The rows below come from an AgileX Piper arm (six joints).
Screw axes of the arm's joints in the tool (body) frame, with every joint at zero. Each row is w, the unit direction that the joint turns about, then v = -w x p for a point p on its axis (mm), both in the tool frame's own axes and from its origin. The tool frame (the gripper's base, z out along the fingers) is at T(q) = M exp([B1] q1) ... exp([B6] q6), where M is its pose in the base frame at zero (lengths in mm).
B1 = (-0.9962, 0, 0.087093, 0, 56.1, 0)
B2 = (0, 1, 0, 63.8, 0, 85)
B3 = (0, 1, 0, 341.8, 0, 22)
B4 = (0, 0, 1, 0, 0, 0)
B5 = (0, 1, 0, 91, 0, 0)
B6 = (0, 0, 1, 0, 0, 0)
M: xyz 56.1 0 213.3 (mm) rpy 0 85 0 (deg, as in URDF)
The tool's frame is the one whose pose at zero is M.
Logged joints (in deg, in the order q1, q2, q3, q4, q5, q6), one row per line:
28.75, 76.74, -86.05, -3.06, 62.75, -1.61
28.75, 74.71, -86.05, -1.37, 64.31, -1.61
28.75, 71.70, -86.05, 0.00, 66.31, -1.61
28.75, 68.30, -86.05, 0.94, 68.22, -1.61
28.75, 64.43, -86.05, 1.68, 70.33, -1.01
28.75, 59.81, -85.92, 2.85, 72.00, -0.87
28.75, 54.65, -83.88, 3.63, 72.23, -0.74
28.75, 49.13, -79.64, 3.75, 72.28, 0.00
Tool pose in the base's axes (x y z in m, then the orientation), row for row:
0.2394, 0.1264, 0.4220, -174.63, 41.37, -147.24
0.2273, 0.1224, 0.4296, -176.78, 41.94, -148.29
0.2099, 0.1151, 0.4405, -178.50, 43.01, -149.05
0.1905, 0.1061, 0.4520, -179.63, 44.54, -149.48
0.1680, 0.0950, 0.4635, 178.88, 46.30, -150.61
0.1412, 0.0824, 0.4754, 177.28, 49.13, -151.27
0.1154, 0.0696, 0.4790, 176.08, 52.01, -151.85
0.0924, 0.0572, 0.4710, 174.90, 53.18, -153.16
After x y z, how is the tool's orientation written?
As angles about the fixed x, y, z axes (roll, pitch, yaw), in degrees.
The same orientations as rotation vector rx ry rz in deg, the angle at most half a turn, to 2 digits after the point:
-36.74, 133.70, 8.52
-36.39, 133.58, 10.75
-36.04, 132.84, 12.73
-35.69, 131.51, 14.26
-34.70, 130.10, 15.88
-34.13, 127.48, 18.00
-33.50, 124.74, 19.61
-32.47, 123.80, 20.41

